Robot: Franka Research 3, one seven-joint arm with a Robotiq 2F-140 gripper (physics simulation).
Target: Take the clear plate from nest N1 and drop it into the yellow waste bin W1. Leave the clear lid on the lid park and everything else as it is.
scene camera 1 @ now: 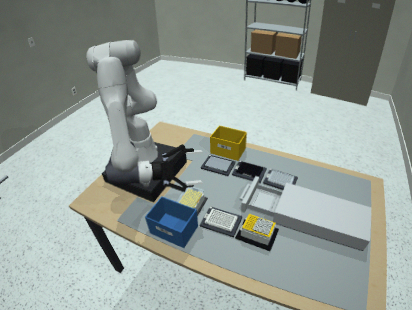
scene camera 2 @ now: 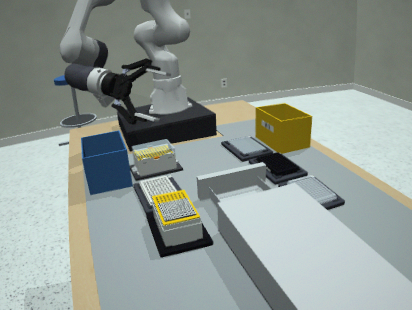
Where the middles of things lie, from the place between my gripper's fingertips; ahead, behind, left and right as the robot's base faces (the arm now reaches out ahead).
Now: hand 30 cm short of the yellow-topped rack [scene camera 2: 178, 221], 20 cm above it and 3 cm to the left of it.
